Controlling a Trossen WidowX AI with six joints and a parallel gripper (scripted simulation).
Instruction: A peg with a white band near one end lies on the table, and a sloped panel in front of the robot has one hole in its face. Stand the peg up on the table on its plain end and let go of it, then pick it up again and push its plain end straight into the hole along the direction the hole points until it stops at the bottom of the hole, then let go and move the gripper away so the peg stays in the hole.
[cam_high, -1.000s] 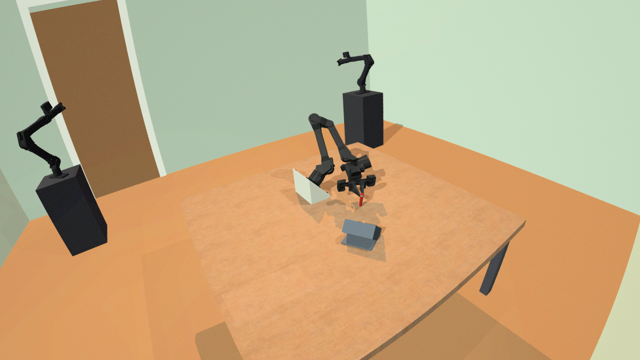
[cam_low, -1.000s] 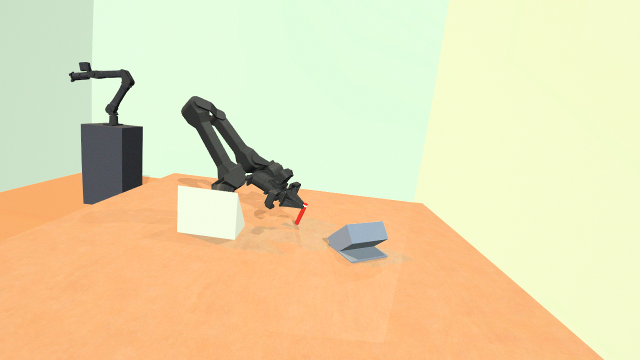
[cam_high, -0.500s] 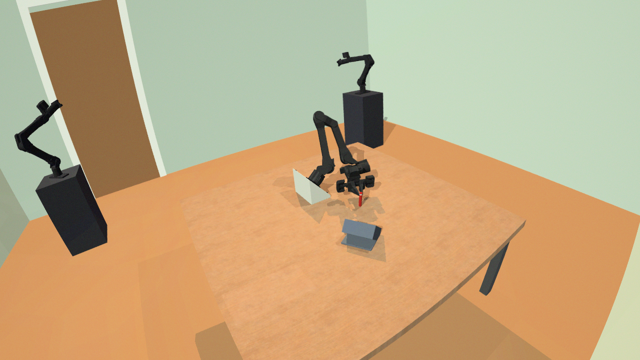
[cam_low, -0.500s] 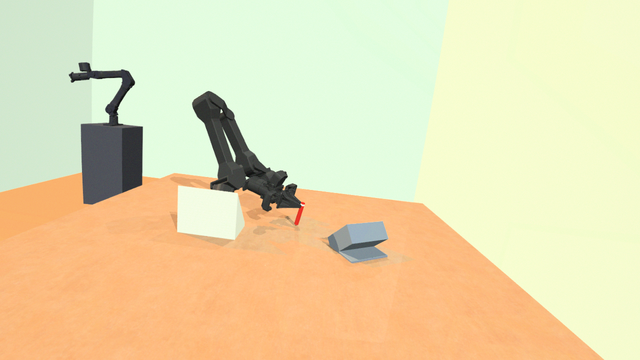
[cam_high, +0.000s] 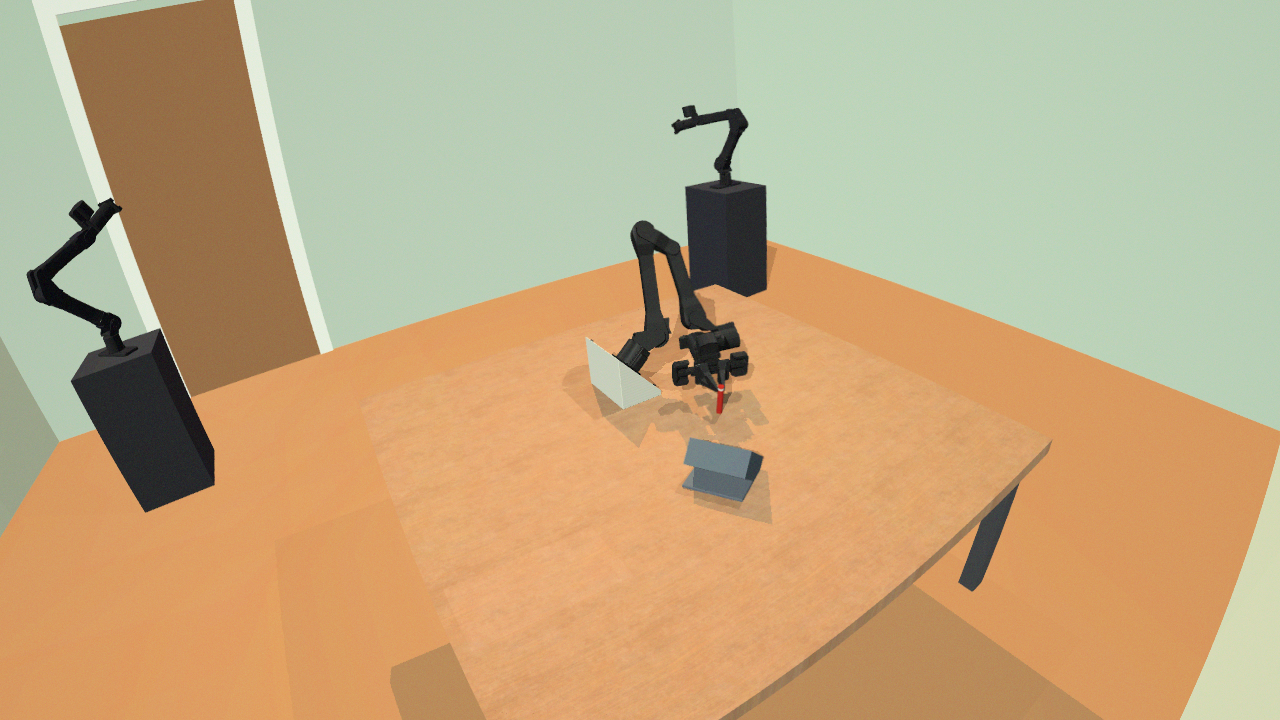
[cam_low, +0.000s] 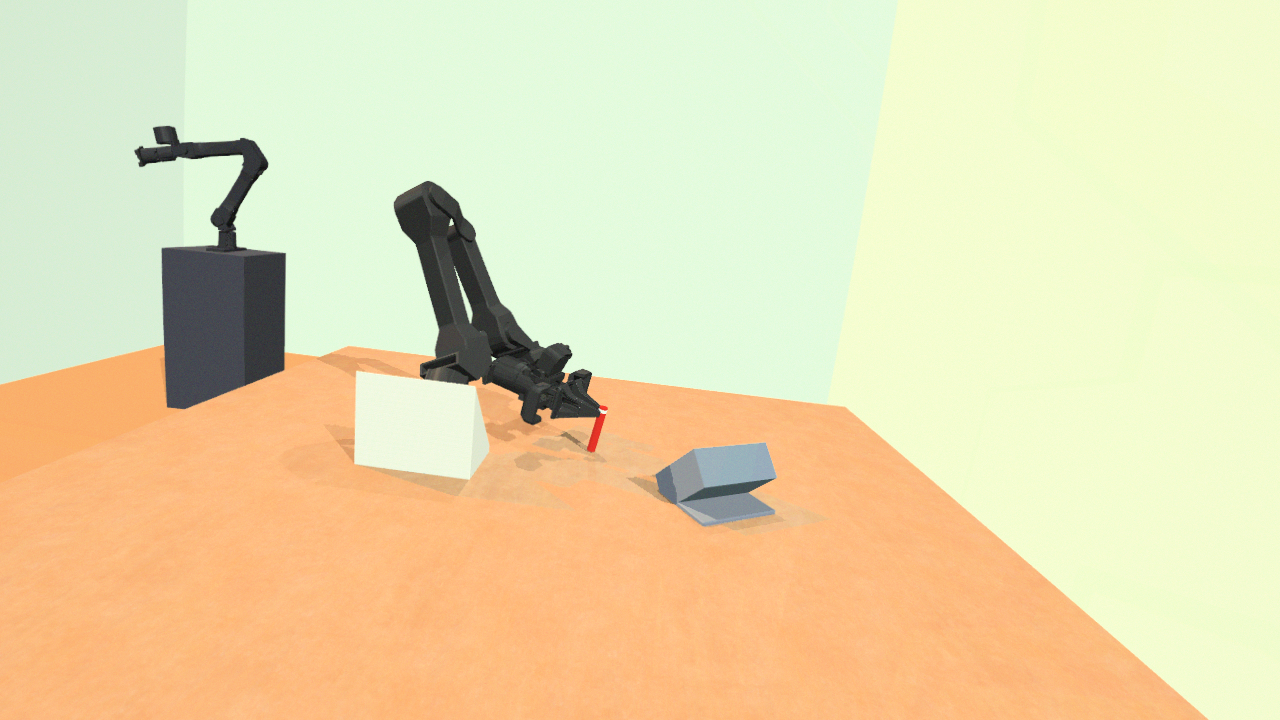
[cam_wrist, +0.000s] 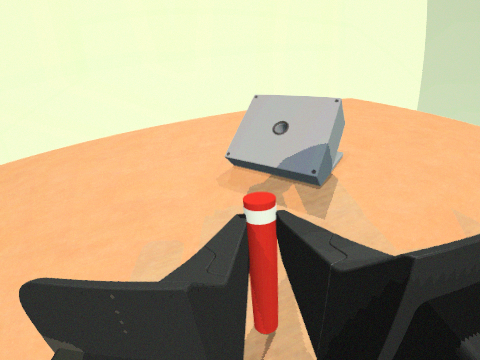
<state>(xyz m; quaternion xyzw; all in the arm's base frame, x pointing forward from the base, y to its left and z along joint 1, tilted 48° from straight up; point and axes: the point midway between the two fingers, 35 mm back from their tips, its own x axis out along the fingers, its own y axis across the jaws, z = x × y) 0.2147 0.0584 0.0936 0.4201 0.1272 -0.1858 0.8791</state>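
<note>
The red peg lies 1 cm below my gripper tip. Also, from my gripper tip: grey-blue panel block 17 cm ahead, 15 cm to the right, 3 cm below.
</note>
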